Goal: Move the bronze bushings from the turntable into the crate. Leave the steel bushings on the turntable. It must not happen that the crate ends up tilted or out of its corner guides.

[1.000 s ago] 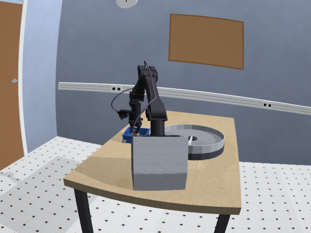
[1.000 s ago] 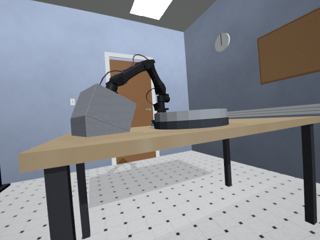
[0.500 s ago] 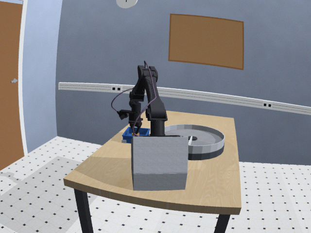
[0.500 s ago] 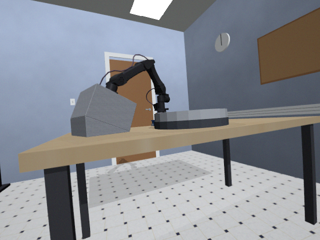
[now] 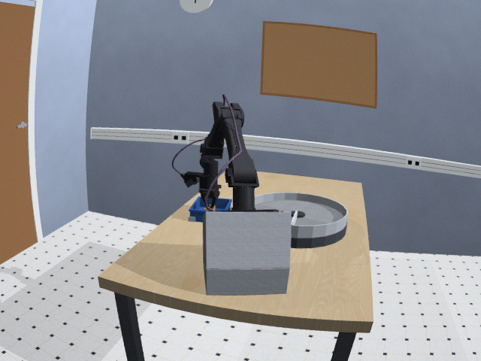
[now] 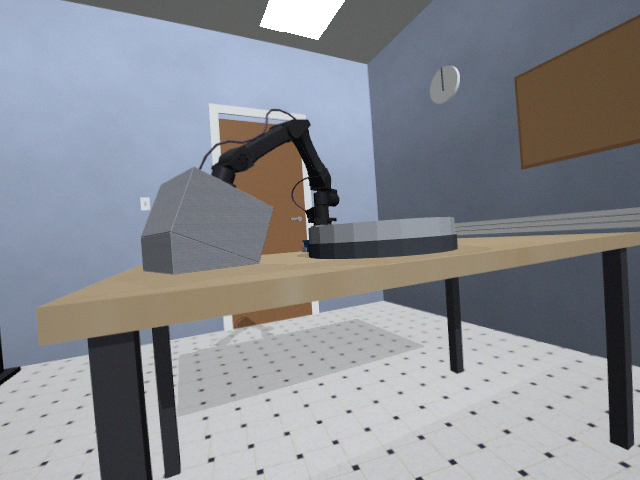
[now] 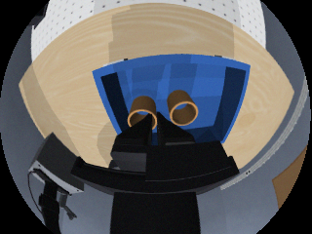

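Right now the blue crate is 40 mm ahead of my hand, 20 mm below it and 10 mm to the left of it. The rest, counted from my hand: grey turntable (350 mm to the right, 20 mm ahead, 10 mm above).
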